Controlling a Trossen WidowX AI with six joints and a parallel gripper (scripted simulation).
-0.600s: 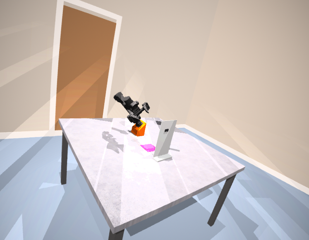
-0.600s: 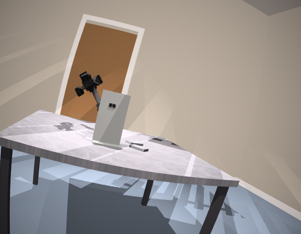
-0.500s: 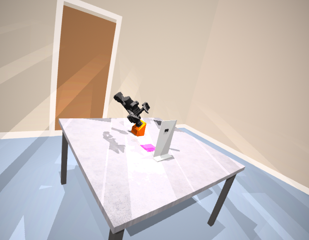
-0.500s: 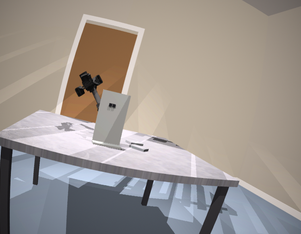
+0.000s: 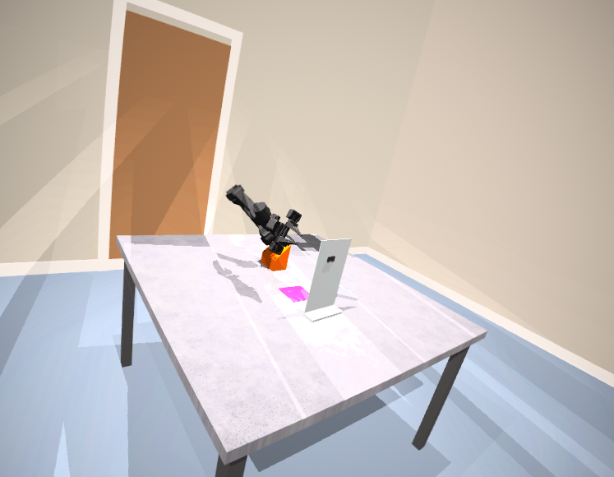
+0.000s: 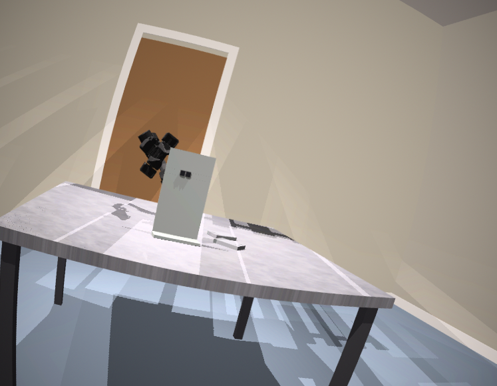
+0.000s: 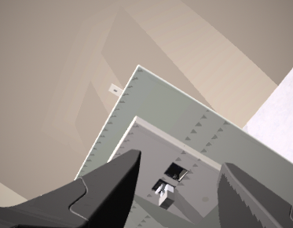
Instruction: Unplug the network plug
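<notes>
Now: gripper tip 9 cm short of the grey network plug, 10 cm to the right of it and 4 cm above it. Also, from my gripper tip: magenta marked square: 5 cm behind, 9 cm to the left, 27 cm below; then grey panel: 11 cm ahead, 9 cm to the left, 13 cm below.
</notes>
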